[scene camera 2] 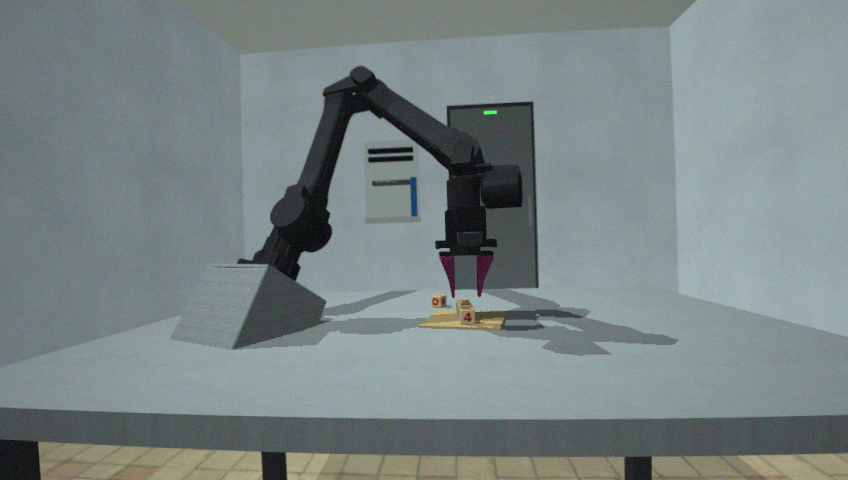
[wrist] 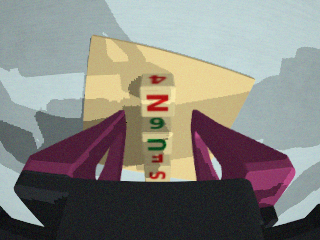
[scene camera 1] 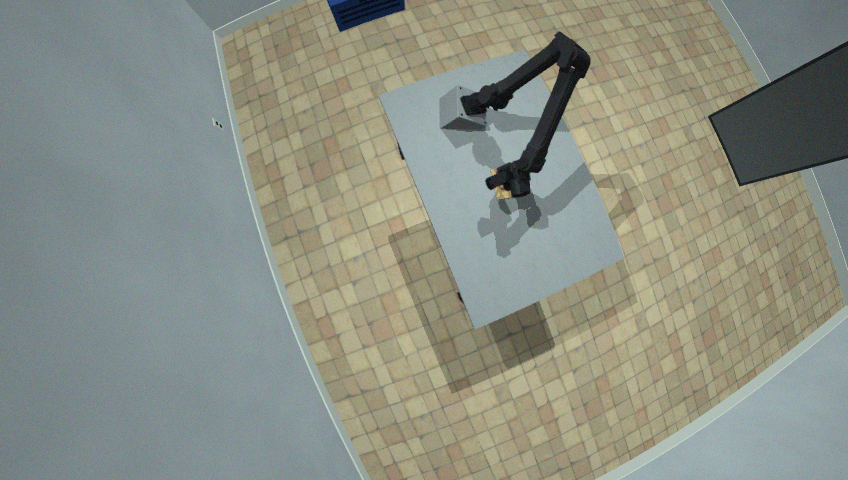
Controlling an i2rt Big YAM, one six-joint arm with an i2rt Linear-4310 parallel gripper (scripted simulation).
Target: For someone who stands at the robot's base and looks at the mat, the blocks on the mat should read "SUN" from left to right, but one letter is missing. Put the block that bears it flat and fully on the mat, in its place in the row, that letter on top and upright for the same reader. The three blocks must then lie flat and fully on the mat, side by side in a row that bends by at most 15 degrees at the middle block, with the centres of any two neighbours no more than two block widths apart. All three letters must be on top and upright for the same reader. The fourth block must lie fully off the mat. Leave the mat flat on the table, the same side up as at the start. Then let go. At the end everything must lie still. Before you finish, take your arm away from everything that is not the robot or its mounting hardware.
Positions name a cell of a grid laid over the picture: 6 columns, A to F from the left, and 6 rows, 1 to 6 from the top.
Scene:
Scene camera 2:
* my gripper: D4
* mat: D4
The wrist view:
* my gripper: C3
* mat: C2

